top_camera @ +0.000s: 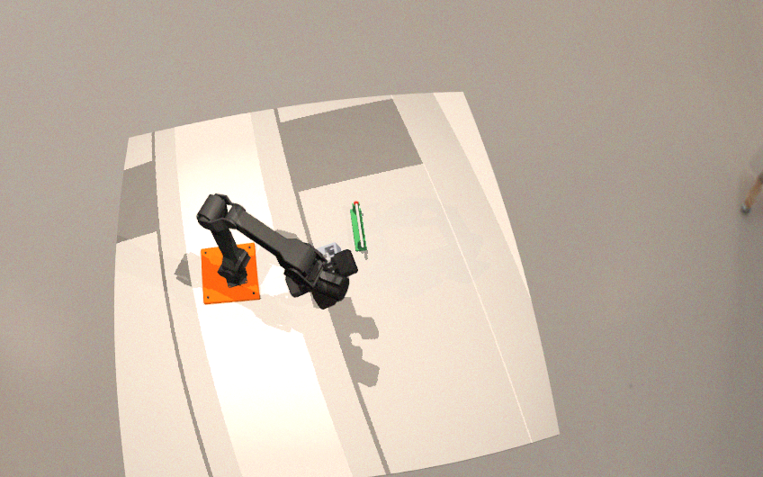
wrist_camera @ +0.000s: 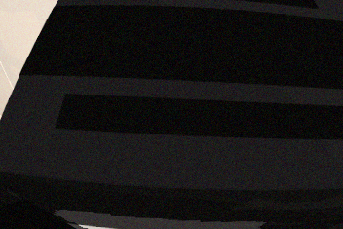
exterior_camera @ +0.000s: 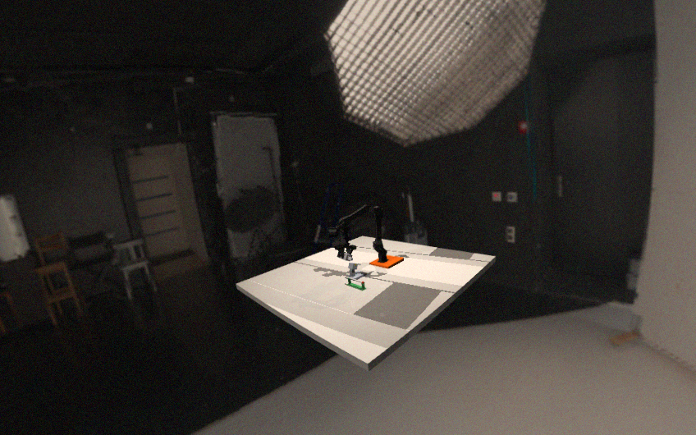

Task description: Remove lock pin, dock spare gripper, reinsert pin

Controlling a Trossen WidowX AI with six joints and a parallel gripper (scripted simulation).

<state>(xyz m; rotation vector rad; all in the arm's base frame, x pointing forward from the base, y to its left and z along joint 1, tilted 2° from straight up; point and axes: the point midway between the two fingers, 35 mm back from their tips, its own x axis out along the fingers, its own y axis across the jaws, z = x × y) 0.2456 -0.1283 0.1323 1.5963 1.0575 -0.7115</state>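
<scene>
Right now the grey mount is 1 cm ahead of my gripper tip, 8 cm to the left of it and 6 cm below it. Round my gripper tip: green holder: 13 cm ahead, 17 cm to the left, 9 cm below; then spare gripper: 1 cm behind, 1 cm above.
</scene>
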